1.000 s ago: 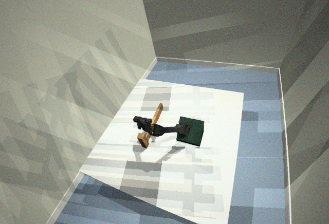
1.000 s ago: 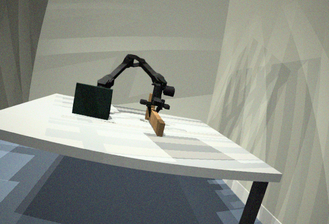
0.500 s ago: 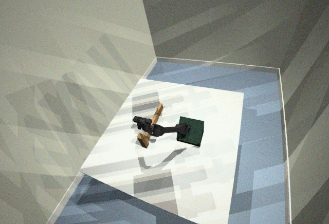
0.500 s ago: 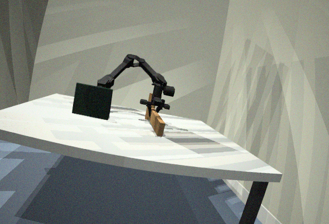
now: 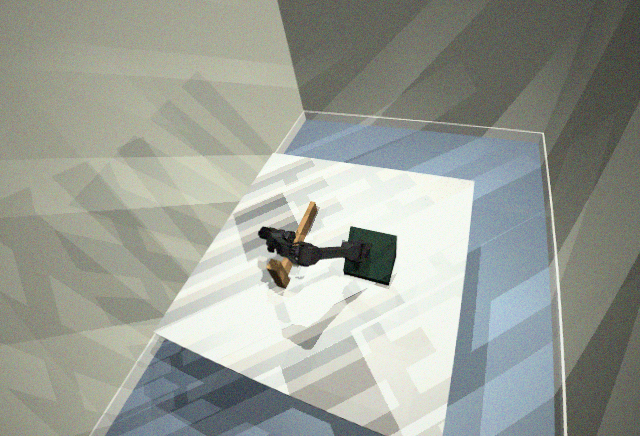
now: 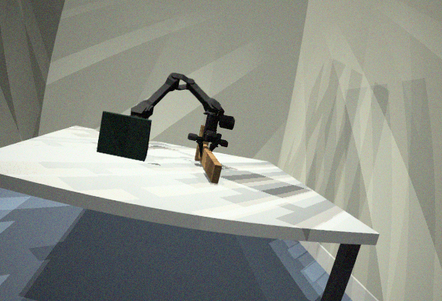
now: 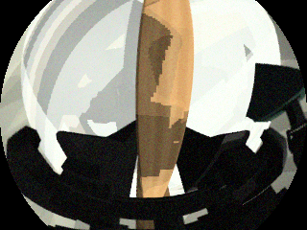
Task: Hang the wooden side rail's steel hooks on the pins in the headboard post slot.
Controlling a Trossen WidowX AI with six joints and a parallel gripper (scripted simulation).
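My gripper tip is now 2 cm past the wooden headboard post, 12 cm to the right of it and 4 cm below it.
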